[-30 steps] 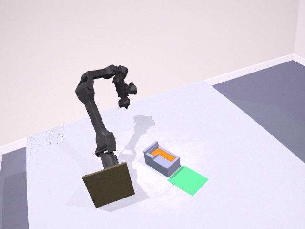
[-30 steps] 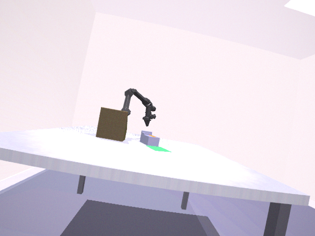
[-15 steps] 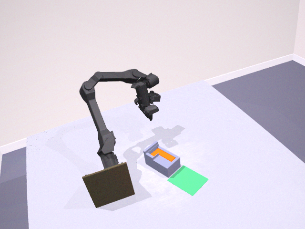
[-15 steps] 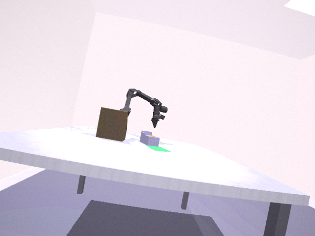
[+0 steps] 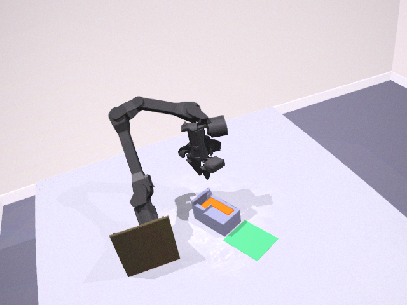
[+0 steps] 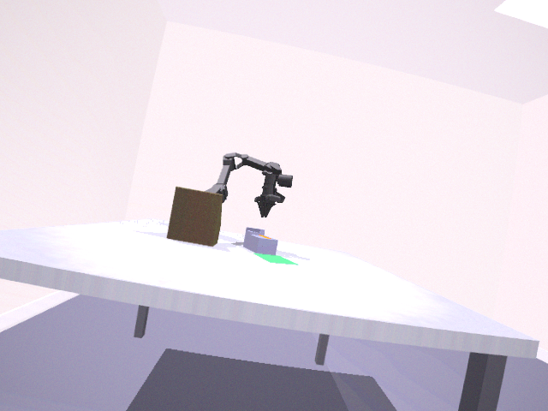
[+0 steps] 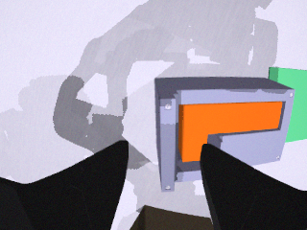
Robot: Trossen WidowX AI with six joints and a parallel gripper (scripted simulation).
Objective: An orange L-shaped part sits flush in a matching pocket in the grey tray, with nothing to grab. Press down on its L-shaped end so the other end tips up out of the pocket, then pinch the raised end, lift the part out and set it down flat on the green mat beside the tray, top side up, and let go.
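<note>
Right now my gripper tip is 100 mm above the orange L-shaped part, 70 mm to the left of it and 10 mm past it. Also, from my gripper tip: green mat: 230 mm to the right, 160 mm below, 60 mm ahead.
</note>
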